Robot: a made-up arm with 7 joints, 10 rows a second.
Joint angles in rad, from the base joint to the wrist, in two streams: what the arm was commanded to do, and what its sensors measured. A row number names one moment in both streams.
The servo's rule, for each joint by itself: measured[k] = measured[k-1] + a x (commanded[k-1-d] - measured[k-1]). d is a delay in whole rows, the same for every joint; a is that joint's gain. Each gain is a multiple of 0.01, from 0.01 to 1. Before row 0 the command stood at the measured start. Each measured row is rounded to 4 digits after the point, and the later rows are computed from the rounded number. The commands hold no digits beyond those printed.
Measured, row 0:
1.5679 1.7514 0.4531 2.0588 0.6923 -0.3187 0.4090
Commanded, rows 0 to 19:
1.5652 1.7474 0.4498 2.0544 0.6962 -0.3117 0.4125
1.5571 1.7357 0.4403 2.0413 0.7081 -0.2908 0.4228
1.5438 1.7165 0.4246 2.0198 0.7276 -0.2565 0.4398
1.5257 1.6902 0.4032 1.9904 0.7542 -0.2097 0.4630
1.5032 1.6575 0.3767 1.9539 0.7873 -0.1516 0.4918
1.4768 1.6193 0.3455 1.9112 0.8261 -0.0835 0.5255
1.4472 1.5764 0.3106 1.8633 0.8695 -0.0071 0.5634
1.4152 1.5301 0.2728 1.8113 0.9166 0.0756 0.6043
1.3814 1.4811 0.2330 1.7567 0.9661 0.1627 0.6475
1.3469 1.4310 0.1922 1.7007 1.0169 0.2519 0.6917
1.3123 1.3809 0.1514 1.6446 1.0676 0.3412 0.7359
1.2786 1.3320 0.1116 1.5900 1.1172 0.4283 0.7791
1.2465 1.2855 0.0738 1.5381 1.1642 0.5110 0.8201
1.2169 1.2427 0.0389 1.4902 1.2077 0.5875 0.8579
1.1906 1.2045 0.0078 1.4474 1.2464 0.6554 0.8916
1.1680 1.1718 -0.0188 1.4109 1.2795 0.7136 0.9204
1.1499 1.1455 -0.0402 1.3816 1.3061 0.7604 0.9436
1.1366 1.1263 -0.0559 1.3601 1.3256 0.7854 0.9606
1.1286 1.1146 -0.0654 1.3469 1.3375 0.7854 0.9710
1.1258 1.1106 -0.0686 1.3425 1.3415 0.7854 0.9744
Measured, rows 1 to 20:
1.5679 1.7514 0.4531 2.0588 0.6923 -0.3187 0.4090
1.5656 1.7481 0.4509 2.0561 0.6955 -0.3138 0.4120
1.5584 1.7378 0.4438 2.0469 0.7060 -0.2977 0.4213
1.5460 1.7201 0.4309 2.0301 0.7239 -0.2689 0.4372
1.5287 1.6953 0.4123 2.0055 0.7490 -0.2275 0.4594
1.5070 1.6639 0.3884 1.9735 0.7808 -0.1744 0.4873
1.4813 1.6269 0.3597 1.9349 0.8184 -0.1108 0.5202
1.4523 1.5850 0.3268 1.8905 0.8608 -0.0382 0.5574
1.4208 1.5394 0.2906 1.8414 0.9071 0.0415 0.5977
1.3873 1.4910 0.2520 1.7889 0.9561 0.1263 0.6405
1.3530 1.4412 0.2119 1.7342 1.0066 0.2142 0.6845
1.3184 1.3912 0.1714 1.6786 1.0572 0.3031 0.7287
1.2846 1.3421 0.1313 1.6237 1.1070 0.3907 0.7720
1.2522 1.2951 0.0928 1.5706 1.1545 0.4749 0.8134
1.2222 1.2516 0.0567 1.5208 1.1987 0.5537 0.8517
1.1953 1.2125 0.0239 1.4753 1.2383 0.6249 0.8860
1.1721 1.1787 -0.0047 1.4354 1.2725 0.6870 0.9156
1.1532 1.1511 -0.0285 1.4020 1.3004 0.7384 0.9397
1.1391 1.1305 -0.0469 1.3760 1.3213 0.7713 0.9577
1.1302 1.1173 -0.0593 1.3580 1.3347 0.7812 0.9691
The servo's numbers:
d 1
a 0.85 0.83 0.67 0.62 0.83 0.70 0.86

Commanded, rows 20 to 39:
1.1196 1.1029 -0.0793 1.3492 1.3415 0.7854 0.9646
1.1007 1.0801 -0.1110 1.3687 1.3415 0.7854 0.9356
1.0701 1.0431 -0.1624 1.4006 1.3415 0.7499 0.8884
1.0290 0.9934 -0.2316 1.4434 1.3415 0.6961 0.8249
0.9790 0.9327 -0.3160 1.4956 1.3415 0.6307 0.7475
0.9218 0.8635 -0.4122 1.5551 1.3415 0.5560 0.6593
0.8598 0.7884 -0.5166 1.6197 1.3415 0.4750 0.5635
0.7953 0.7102 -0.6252 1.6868 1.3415 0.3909 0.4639
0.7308 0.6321 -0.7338 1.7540 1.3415 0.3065 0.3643
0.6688 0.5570 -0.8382 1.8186 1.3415 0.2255 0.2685
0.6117 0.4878 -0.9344 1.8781 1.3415 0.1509 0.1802
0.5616 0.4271 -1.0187 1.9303 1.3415 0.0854 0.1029
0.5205 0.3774 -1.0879 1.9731 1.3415 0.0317 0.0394
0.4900 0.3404 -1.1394 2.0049 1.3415 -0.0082 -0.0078
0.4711 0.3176 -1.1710 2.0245 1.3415 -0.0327 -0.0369
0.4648 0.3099 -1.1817 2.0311 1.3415 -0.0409 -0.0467
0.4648 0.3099 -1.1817 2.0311 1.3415 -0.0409 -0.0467
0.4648 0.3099 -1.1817 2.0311 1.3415 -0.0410 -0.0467
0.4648 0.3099 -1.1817 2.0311 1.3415 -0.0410 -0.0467
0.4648 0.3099 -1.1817 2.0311 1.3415 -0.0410 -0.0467
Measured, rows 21 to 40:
1.1265 1.1117 -0.0655 1.3484 1.3403 0.7841 0.9737
1.1206 1.1044 -0.0747 1.3489 1.3413 0.7850 0.9659
1.1037 1.0842 -0.0990 1.3612 1.3415 0.7853 0.9398
1.0751 1.0501 -0.1415 1.3856 1.3415 0.7605 0.8956
1.0359 1.0030 -0.2019 1.4214 1.3415 0.7154 0.8348
0.9875 0.9447 -0.2783 1.4674 1.3415 0.6561 0.7597
0.9317 0.8773 -0.3680 1.5218 1.3415 0.5860 0.6734
0.8706 0.8035 -0.4676 1.5825 1.3415 0.5083 0.5789
0.8066 0.7261 -0.5732 1.6472 1.3415 0.4261 0.4800
0.7422 0.6481 -0.6808 1.7134 1.3415 0.3424 0.3805
0.6798 0.5725 -0.7863 1.7786 1.3415 0.2606 0.2842
0.6219 0.5022 -0.8855 1.8403 1.3415 0.1838 0.1948
0.5706 0.4399 -0.9747 1.8961 1.3415 0.1149 0.1158
0.5280 0.3880 -1.0505 1.9438 1.3415 0.0567 0.0501
0.4957 0.3485 -1.1101 1.9817 1.3415 0.0113 0.0003
0.4748 0.3229 -1.1509 2.0082 1.3415 -0.0195 -0.0317
0.4663 0.3121 -1.1715 2.0224 1.3415 -0.0345 -0.0446
0.4650 0.3103 -1.1783 2.0278 1.3415 -0.0390 -0.0464
0.4648 0.3100 -1.1806 2.0298 1.3415 -0.0404 -0.0467
0.4648 0.3099 -1.1813 2.0306 1.3415 -0.0408 -0.0467

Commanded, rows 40 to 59:
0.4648 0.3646 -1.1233 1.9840 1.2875 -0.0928 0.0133
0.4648 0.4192 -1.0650 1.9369 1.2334 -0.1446 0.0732
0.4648 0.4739 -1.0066 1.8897 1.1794 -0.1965 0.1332
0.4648 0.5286 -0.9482 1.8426 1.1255 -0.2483 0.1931
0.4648 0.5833 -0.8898 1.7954 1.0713 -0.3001 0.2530
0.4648 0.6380 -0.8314 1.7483 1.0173 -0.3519 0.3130
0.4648 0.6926 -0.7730 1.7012 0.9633 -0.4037 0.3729
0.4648 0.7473 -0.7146 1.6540 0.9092 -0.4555 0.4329
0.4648 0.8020 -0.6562 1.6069 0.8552 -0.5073 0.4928
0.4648 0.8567 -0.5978 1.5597 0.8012 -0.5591 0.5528
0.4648 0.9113 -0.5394 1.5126 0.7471 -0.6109 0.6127
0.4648 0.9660 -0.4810 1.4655 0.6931 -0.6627 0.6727
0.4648 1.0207 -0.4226 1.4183 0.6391 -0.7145 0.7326
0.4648 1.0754 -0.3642 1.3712 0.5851 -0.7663 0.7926
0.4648 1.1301 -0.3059 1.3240 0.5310 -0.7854 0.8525
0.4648 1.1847 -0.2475 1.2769 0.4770 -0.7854 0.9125
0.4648 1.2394 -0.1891 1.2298 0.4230 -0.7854 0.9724
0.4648 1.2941 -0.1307 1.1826 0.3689 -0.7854 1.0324
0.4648 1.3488 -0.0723 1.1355 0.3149 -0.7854 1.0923
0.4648 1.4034 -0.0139 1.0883 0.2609 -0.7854 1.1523
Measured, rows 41 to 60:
0.4648 0.3099 -1.1816 2.0309 1.3415 -0.0409 -0.0467
0.4648 0.3553 -1.1425 2.0018 1.2967 -0.0772 0.0049
0.4648 0.4083 -1.0906 1.9616 1.2442 -0.1244 0.0636
0.4648 0.4627 -1.0343 1.9170 1.1904 -0.1749 0.1235
0.4648 0.5174 -0.9766 1.8709 1.1365 -0.2263 0.1834
0.4648 0.5721 -0.9184 1.8241 1.0824 -0.2780 0.2433
0.4648 0.6268 -0.8601 1.7771 1.0284 -0.3297 0.3032
0.4648 0.6814 -0.8017 1.7300 0.9744 -0.3815 0.3631
0.4648 0.7361 -0.7433 1.6829 0.9203 -0.4333 0.4231
0.4648 0.7908 -0.6849 1.6358 0.8663 -0.4851 0.4830
0.4648 0.8455 -0.6265 1.5886 0.8123 -0.5369 0.5430
0.4648 0.9001 -0.5681 1.5415 0.7582 -0.5887 0.6029
0.4648 0.9548 -0.5097 1.4944 0.7042 -0.6405 0.6629
0.4648 1.0095 -0.4513 1.4472 0.6502 -0.6923 0.7228
0.4648 1.0642 -0.3929 1.4001 0.5962 -0.7441 0.7828
0.4648 1.1189 -0.3346 1.3529 0.5421 -0.7730 0.8427
0.4648 1.1735 -0.2762 1.3058 0.4881 -0.7817 0.9027
0.4648 1.2282 -0.2178 1.2587 0.4341 -0.7843 0.9626
0.4648 1.2829 -0.1594 1.2115 0.3800 -0.7851 1.0226
0.4648 1.3376 -0.1010 1.1644 0.3260 -0.7853 1.0825

